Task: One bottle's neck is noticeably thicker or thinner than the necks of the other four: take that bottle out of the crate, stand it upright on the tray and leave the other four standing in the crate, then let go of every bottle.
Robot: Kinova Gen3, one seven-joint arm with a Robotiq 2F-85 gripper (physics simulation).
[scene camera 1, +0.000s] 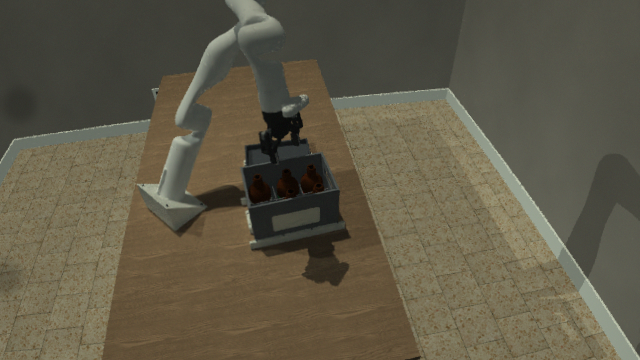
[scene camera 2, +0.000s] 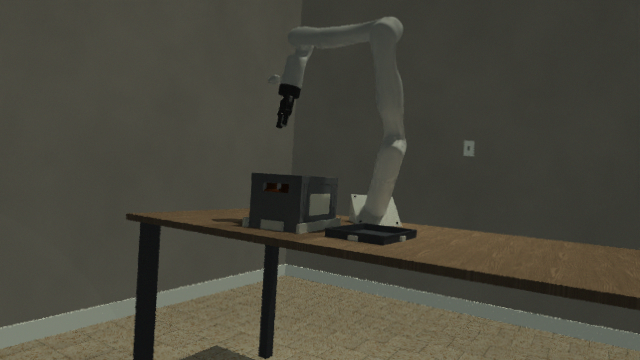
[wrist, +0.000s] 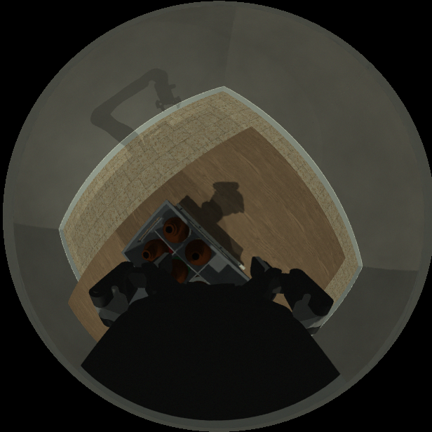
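Where they show: gripper, between the fingertips: [scene camera 1: 286, 154] [scene camera 2: 281, 127]; arm's base, origin of its link: [scene camera 1: 170, 195] [scene camera 2: 375, 208].
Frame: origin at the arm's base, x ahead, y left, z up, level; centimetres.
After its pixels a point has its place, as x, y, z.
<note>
The grey crate [scene camera 1: 260, 220] @[32.0, -19.4, 5.1] [scene camera 2: 275, 207] @[54.5, -5.7, 0.9] holds brown bottles. In scene camera 1, three bottles [scene camera 1: 259, 191] @[31.8, -7.8, 5.9] [scene camera 1: 287, 186] @[40.8, -6.4, 5.8] [scene camera 1: 311, 181] @[48.7, -5.2, 5.9] stand in the back row, and the necks of two more [scene camera 1: 290, 193] @[41.6, -14.0, 10.1] [scene camera 1: 318, 188] @[50.2, -12.6, 9.9] show behind the front wall. In the wrist view, four bottles [wrist: 176, 230] [wrist: 154, 251] [wrist: 198, 252] [wrist: 178, 270] show, the last partly covered by the gripper. I cannot tell which neck differs. The dark tray [scene camera 1: 255, 156] @[28.8, 23.9, -5.7] [scene camera 2: 382, 239] @[49.8, 29.8, -4.7] lies beside the crate, with no bottle seen on it. My gripper [scene camera 1: 285, 150] @[41.5, -17.1, 27.9] [scene camera 2: 280, 125] @[41.5, -17.1, 27.9] [wrist: 211, 264] is open and empty, high above the crate.
The crate and tray are on a wooden table [scene camera 1: 240, 300] @[24.7, -39.4, -6.2] [scene camera 2: 500, 250] @[26.6, 55.4, -6.2]. The crate has high walls and inner dividers. Pale blocks [scene camera 1: 300, 235] @[43.6, -18.5, -4.6] [scene camera 2: 272, 225] @[55.7, -5.4, -4.7] line its foot. The robot's white base [scene camera 1: 175, 207] @[3.8, -8.4, 2.3] [scene camera 2: 377, 212] @[3.7, 3.0, -1.3] stands near the crate and tray.
</note>
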